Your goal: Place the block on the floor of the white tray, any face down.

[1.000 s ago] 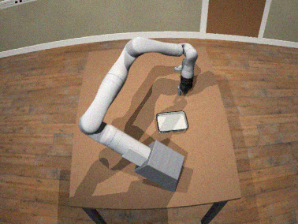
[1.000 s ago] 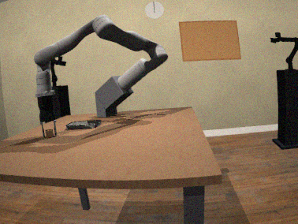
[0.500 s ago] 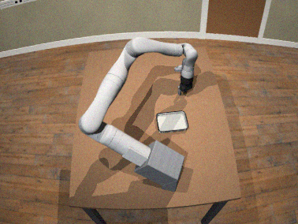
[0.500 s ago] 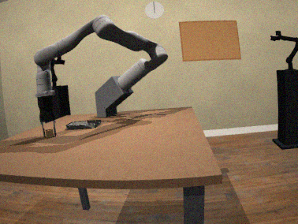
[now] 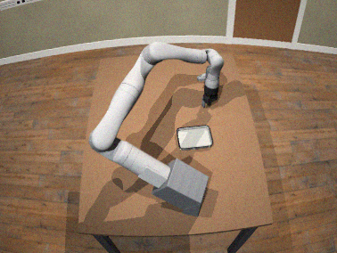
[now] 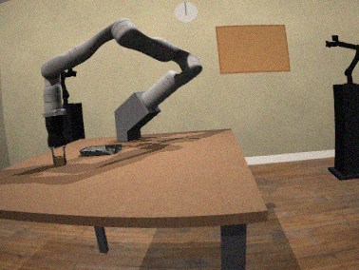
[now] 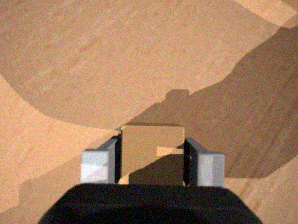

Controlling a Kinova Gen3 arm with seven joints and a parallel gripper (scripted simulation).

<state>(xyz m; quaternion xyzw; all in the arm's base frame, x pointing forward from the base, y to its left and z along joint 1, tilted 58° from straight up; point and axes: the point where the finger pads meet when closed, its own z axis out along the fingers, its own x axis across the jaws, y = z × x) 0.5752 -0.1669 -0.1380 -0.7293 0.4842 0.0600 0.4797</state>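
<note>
The white tray lies 23 cm behind my hand, 7 cm to the left of it and 1 cm below it. The rest, counted from my hand: tan wooden block (1 cm below).
</note>
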